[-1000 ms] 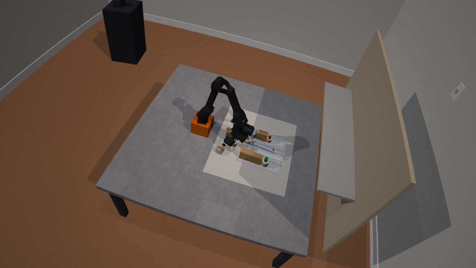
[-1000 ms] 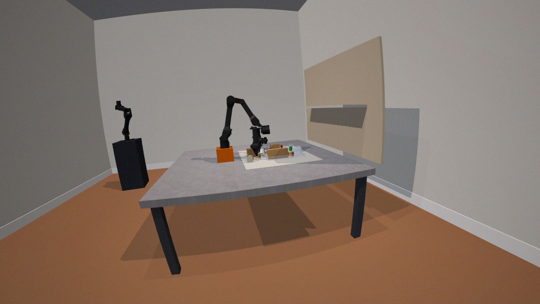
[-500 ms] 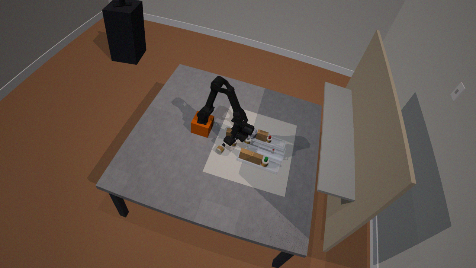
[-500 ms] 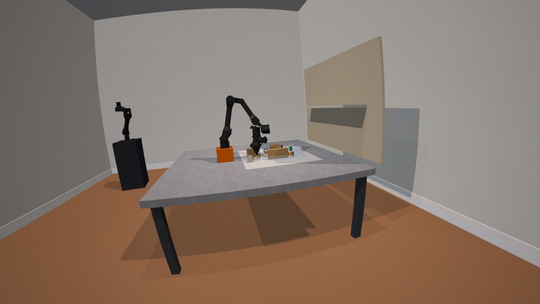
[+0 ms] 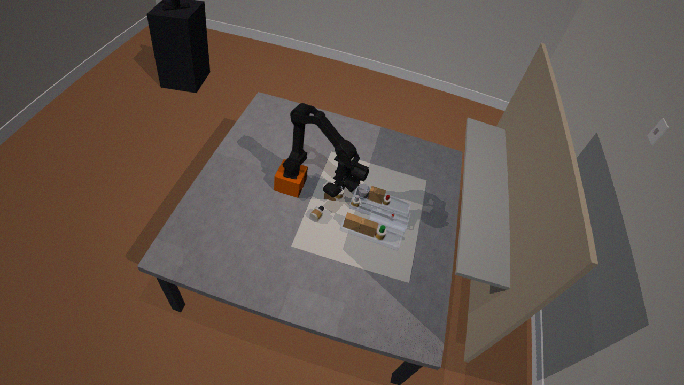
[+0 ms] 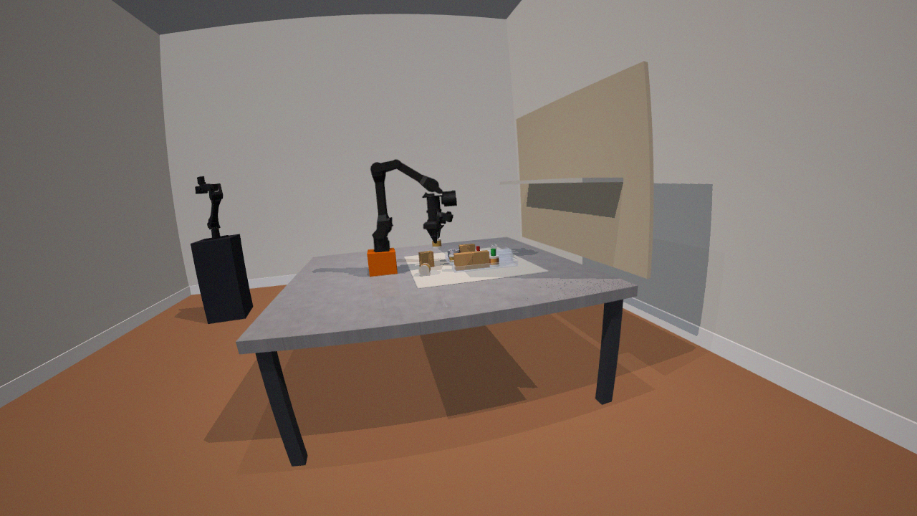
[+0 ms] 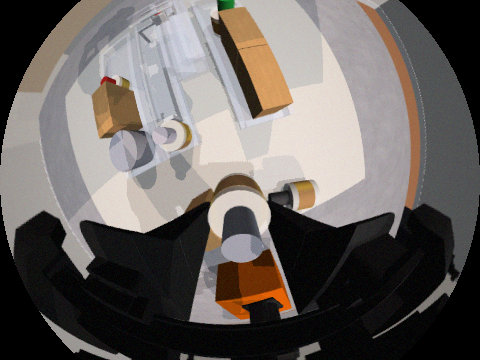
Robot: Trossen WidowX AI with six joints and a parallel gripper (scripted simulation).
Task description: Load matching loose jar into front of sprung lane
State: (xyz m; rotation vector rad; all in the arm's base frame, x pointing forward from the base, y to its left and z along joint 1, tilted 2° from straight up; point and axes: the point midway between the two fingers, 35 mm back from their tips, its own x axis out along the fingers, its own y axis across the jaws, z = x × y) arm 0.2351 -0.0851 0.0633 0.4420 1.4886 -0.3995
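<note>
The brown box is 9 cm below my gripper tip, 7 cm to the left of it and 3 cm behind it. The rest, counted from my gripper tip: clear lane rack: 23 cm ahead, 10 cm below, 1 cm to the right; wall shelf: 60 cm ahead, 25 cm above, 4 cm to the right.
</note>
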